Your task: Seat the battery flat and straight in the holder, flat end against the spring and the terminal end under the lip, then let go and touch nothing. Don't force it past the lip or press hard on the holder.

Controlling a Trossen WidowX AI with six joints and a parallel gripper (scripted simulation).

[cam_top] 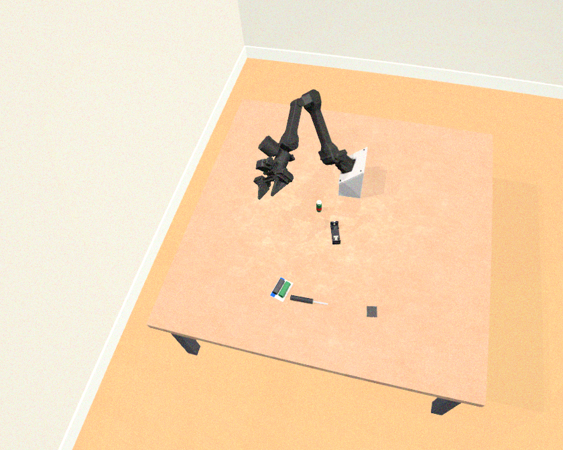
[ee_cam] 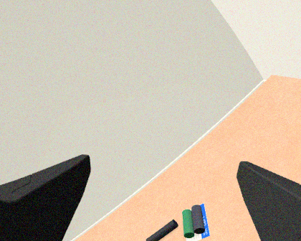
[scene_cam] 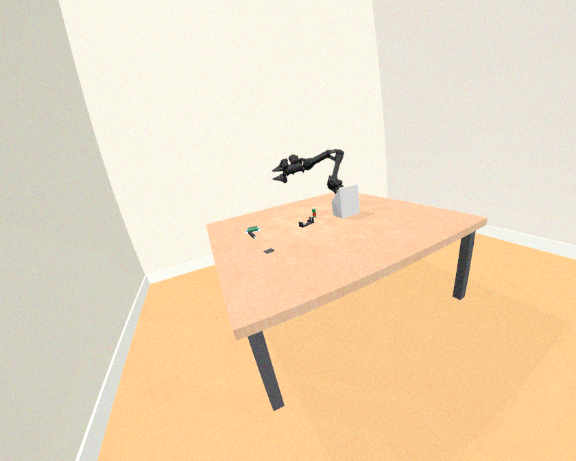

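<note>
My gripper tip is 20 cm past the battery, 15 cm to the right of it and 27 cm above it. Round my gripper tip: screwdriver (22 cm ahead, 26 cm to the left, 29 cm below); then white card (21 cm ahead, 13 cm to the left, 29 cm below).
</note>
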